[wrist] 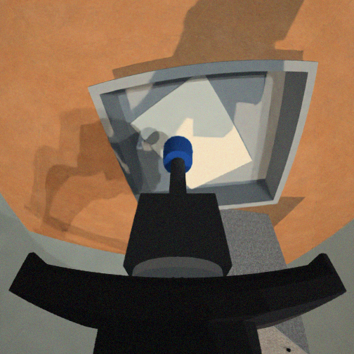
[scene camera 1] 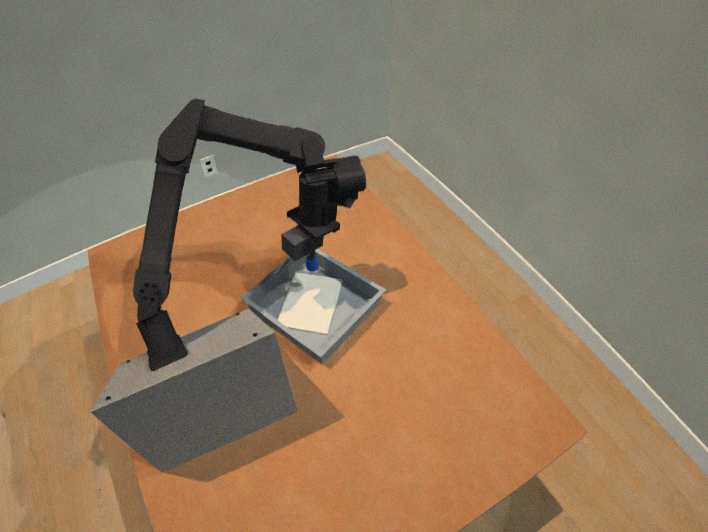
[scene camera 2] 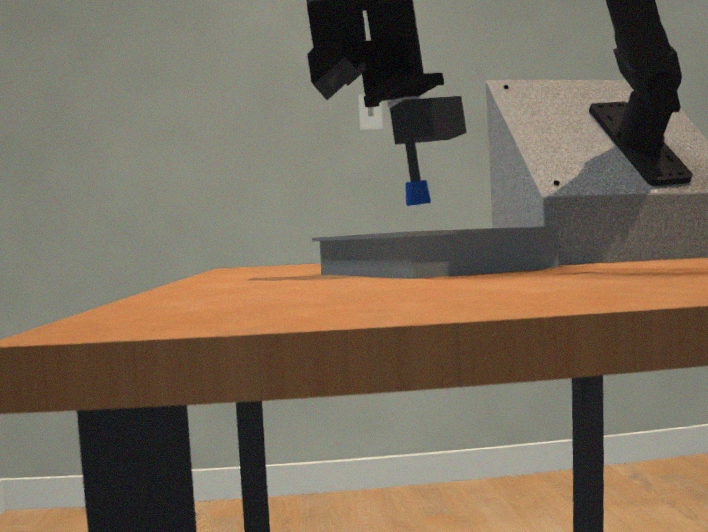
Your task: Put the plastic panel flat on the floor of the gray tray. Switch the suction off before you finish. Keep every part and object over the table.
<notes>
I see my suction cup (wrist: 176,146), a gray tray (scene camera 2: 413,254) and a cream plastic panel (scene camera 1: 309,306).
The gray tray is seen too in the wrist view (wrist: 267,100) and in scene camera 1 (scene camera 1: 359,297). The cream plastic panel is seen too in the wrist view (wrist: 193,110). Scene camera 2 does not show the cream plastic panel, which is hidden by the gray tray.
</notes>
